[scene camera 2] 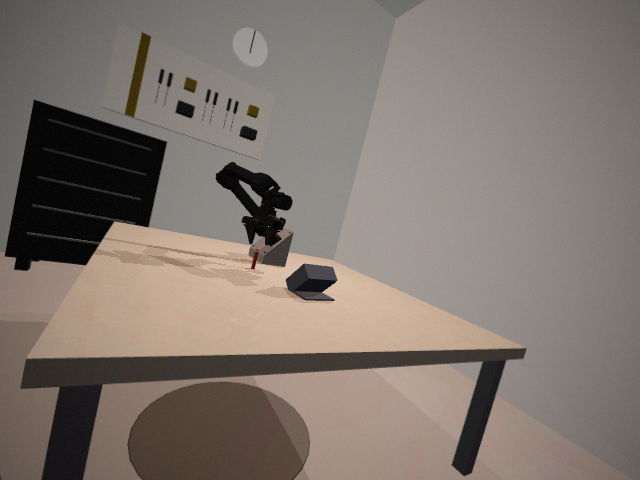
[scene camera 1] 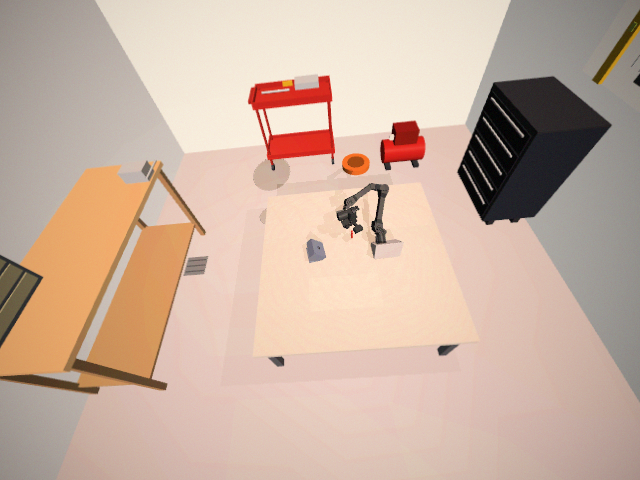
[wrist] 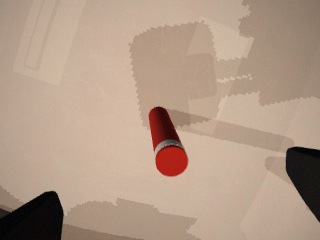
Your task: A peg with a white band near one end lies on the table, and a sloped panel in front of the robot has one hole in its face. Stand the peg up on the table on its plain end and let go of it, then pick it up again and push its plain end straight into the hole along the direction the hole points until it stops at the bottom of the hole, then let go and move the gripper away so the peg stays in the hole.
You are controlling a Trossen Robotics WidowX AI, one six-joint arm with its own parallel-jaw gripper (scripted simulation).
Labels:
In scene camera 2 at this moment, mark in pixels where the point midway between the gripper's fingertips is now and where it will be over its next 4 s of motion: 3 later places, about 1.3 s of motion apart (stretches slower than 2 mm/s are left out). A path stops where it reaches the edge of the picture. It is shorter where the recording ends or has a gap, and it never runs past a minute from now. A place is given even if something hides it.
My gripper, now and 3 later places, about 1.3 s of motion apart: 258,244; 255,259; 262,240; 275,246

